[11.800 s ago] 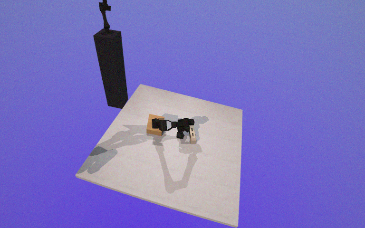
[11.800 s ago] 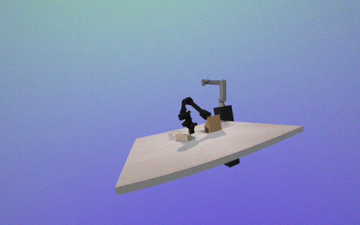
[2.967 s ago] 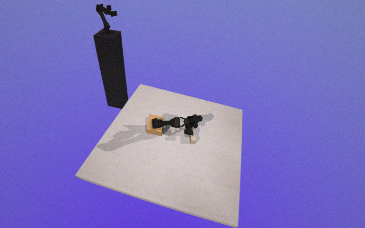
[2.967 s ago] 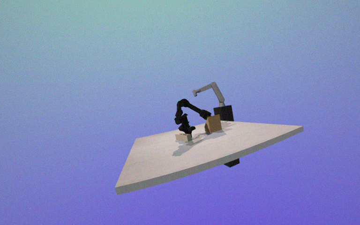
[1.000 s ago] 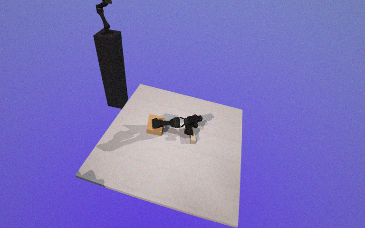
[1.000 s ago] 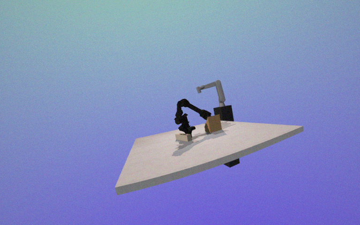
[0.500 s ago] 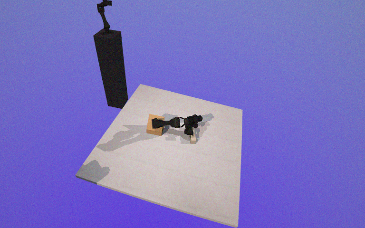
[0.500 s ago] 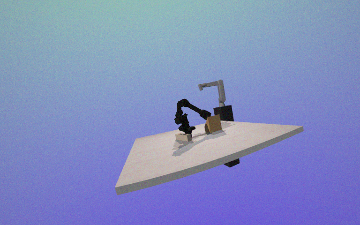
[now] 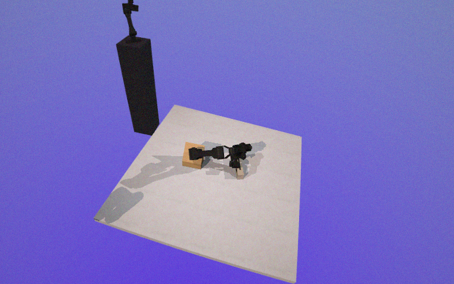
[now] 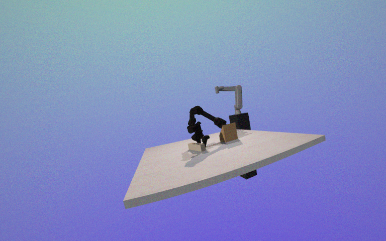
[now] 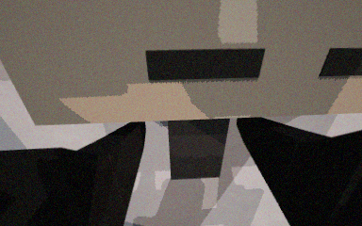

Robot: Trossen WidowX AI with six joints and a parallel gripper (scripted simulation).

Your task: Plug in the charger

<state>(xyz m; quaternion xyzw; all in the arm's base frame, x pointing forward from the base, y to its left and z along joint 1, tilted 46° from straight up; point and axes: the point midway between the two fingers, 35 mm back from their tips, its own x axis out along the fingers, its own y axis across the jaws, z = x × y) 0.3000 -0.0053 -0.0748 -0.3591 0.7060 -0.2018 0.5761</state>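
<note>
My gripper tip is 2 cm short of the black two-prong charger and 1 cm below it.
</note>
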